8 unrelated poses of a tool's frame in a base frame.
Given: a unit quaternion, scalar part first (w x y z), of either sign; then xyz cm.
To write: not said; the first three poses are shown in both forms.
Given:
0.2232 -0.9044 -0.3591 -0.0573 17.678 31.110 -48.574
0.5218 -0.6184 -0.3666 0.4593 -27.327 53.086 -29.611
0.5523 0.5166 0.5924 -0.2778 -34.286 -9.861 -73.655
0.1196 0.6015 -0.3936 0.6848 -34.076 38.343 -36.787
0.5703 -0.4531 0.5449 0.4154 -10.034 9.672 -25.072
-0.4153 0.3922 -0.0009 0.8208 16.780 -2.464 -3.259
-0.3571 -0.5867 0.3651 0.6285 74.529 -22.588 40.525
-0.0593 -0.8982 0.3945 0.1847 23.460 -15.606 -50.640
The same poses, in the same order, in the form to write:
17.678 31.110 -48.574 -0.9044 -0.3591 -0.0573 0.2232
-27.327 53.086 -29.611 -0.6184 -0.3666 0.4593 0.5218
-34.286 -9.861 -73.655 0.5166 0.5924 -0.2778 0.5523
-34.076 38.343 -36.787 0.6015 -0.3936 0.6848 0.1196
-10.034 9.672 -25.072 -0.4531 0.5449 0.4154 0.5703
16.780 -2.464 -3.259 -0.3922 0.0009 -0.8208 0.4153
74.529 -22.588 40.525 0.5867 -0.3651 -0.6285 0.3571
23.460 -15.606 -50.640 0.8982 -0.3945 -0.1847 0.0593

